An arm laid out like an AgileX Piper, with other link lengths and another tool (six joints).
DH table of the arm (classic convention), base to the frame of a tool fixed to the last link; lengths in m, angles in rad. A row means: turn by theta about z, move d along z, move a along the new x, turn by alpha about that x. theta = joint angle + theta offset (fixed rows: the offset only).
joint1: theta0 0; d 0.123; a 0; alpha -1.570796
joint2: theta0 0.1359; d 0; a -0.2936; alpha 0
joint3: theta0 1.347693; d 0; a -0.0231; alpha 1.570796
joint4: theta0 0; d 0.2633; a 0; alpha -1.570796
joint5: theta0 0; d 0; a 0; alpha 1.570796
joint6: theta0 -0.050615; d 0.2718; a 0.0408; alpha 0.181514
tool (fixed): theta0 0; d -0.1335; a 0; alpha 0
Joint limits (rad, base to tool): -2.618..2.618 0..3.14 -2.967..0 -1.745..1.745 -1.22..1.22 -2.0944..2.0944
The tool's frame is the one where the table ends.
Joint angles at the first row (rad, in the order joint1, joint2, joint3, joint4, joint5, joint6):
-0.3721, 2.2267, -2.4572, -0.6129, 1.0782, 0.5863
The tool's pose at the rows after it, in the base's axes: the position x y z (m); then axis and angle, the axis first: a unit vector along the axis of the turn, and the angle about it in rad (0 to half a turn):
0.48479 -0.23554 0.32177 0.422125 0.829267 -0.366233 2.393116
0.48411 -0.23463 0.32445 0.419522 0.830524 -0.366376 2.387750
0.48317 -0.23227 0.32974 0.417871 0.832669 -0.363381 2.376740
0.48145 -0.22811 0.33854 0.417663 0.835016 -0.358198 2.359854
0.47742 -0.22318 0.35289 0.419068 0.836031 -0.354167 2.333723
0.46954 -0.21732 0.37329 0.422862 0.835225 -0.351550 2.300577
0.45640 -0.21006 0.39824 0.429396 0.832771 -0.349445 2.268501
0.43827 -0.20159 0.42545 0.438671 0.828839 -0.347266 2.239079
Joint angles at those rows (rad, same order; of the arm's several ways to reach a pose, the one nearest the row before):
-0.3714, 2.2246, -2.4572, -0.6126, 1.0776, 0.5811
-0.3707, 2.2197, -2.4576, -0.6097, 1.0759, 0.5737
-0.3693, 2.2112, -2.4613, -0.5996, 1.0751, 0.5645
-0.3661, 2.1979, -2.4694, -0.5853, 1.0778, 0.5549
-0.3625, 2.1762, -2.4813, -0.5727, 1.0829, 0.5446
-0.3589, 2.1433, -2.4961, -0.5623, 1.0940, 0.5337
-0.3553, 2.0991, -2.5122, -0.5531, 1.1181, 0.5217
-0.3520, 2.0450, -2.5261, -0.5457, 1.1521, 0.5110

